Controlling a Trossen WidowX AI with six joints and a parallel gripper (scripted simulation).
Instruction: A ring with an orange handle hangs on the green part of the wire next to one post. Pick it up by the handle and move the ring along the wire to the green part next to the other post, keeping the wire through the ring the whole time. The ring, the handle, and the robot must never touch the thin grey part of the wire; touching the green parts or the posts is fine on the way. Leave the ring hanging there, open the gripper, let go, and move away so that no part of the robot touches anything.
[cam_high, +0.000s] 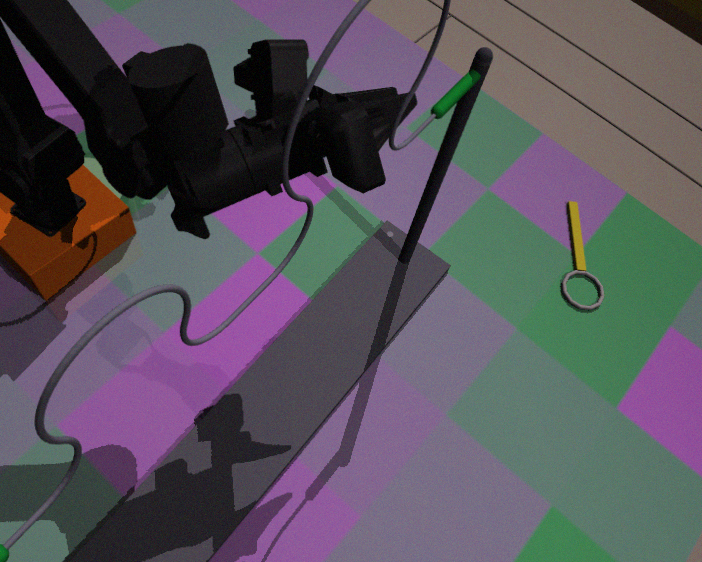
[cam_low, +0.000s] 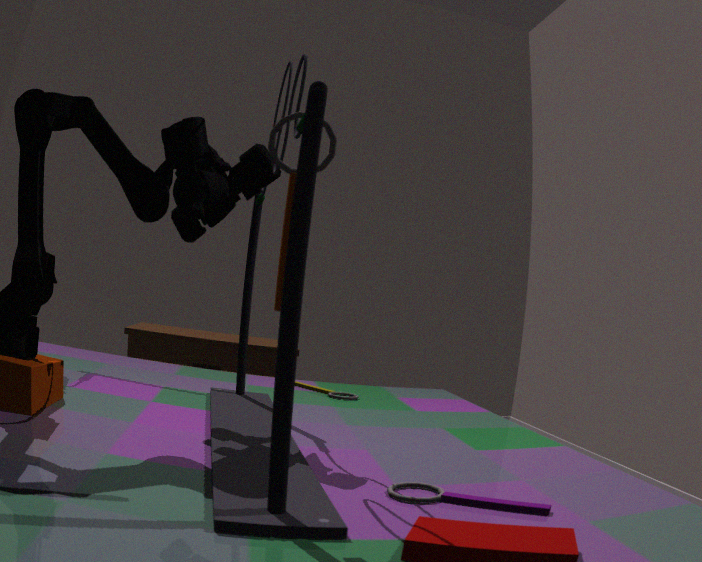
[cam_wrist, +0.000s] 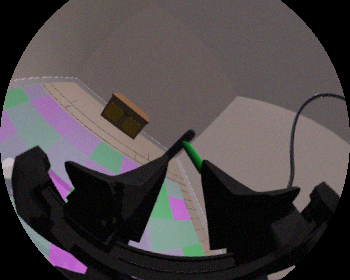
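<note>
Right now my gripper tip is 460 mm to the left of the orange-handled ring, 60 mm above it and 30 mm past it. The rest, counted from my gripper tip: red block (630 mm to the right, 340 mm below, 110 mm ahead); then purple-handled ring (490 mm to the right, 350 mm below, 160 mm ahead); then yellow-handled ring (350 mm below, 260 mm ahead, 210 mm to the left).
</note>
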